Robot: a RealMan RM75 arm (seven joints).
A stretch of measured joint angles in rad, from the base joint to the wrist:
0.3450, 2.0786, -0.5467, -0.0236, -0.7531, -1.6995, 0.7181
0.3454, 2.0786, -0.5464, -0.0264, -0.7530, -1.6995, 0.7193
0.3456, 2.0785, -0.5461, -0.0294, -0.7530, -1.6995, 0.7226
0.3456, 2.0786, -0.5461, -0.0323, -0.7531, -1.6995, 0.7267
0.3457, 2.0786, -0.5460, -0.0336, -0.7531, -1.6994, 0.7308
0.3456, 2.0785, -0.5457, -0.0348, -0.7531, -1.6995, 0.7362
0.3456, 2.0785, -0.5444, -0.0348, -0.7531, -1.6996, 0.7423
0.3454, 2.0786, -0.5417, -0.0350, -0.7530, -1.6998, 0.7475
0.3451, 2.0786, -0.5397, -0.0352, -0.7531, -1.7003, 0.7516
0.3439, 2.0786, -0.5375, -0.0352, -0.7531, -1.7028, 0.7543
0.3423, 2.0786, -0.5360, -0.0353, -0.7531, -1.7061, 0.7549
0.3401, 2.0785, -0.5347, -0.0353, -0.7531, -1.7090, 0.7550
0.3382, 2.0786, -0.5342, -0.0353, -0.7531, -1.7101, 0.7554
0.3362, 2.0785, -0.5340, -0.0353, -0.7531, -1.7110, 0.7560
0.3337, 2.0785, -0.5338, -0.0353, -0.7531, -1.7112, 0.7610
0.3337, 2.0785, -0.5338, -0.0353, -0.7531, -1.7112, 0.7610
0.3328, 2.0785, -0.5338, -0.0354, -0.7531, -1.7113, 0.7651
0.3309, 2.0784, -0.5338, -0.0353, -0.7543, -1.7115, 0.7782
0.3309, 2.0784, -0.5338, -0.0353, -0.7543, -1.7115, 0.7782
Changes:
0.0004, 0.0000, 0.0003, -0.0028, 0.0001, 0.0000, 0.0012
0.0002, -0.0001, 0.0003, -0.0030, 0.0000, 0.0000, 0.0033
0.0000, 0.0001, 0.0000, -0.0029, -0.0001, 0.0000, 0.0041
0.0001, 0.0000, 0.0001, -0.0013, 0.0000, 0.0001, 0.0041
-0.0001, -0.0001, 0.0003, -0.0012, 0.0000, -0.0001, 0.0054
0.0000, 0.0000, 0.0013, 0.0000, 0.0000, -0.0001, 0.0061
-0.0002, 0.0001, 0.0027, -0.0002, 0.0001, -0.0002, 0.0052
-0.0003, 0.0000, 0.0020, -0.0002, -0.0001, -0.0005, 0.0041
-0.0012, 0.0000, 0.0022, 0.0000, 0.0000, -0.0025, 0.0027
-0.0016, 0.0000, 0.0015, -0.0001, 0.0000, -0.0033, 0.0006
-0.0022, -0.0001, 0.0013, 0.0000, 0.0000, -0.0029, 0.0001
-0.0019, 0.0001, 0.0005, 0.0000, 0.0000, -0.0011, 0.0004
-0.0020, -0.0001, 0.0002, 0.0000, 0.0000, -0.0009, 0.0006
-0.0025, 0.0000, 0.0002, 0.0000, 0.0000, -0.0002, 0.0050
0.0000, 0.0000, 0.0000, 0.0000, 0.0000, 0.0000, 0.0000
-0.0009, 0.0000, 0.0000, -0.0001, 0.0000, -0.0001, 0.0041
-0.0019, -0.0001, 0.0000, 0.0001, -0.0012, -0.0002, 0.0131
0.0000, 0.0000, 0.0000, 0.0000, 0.0000, 0.0000, 0.0000

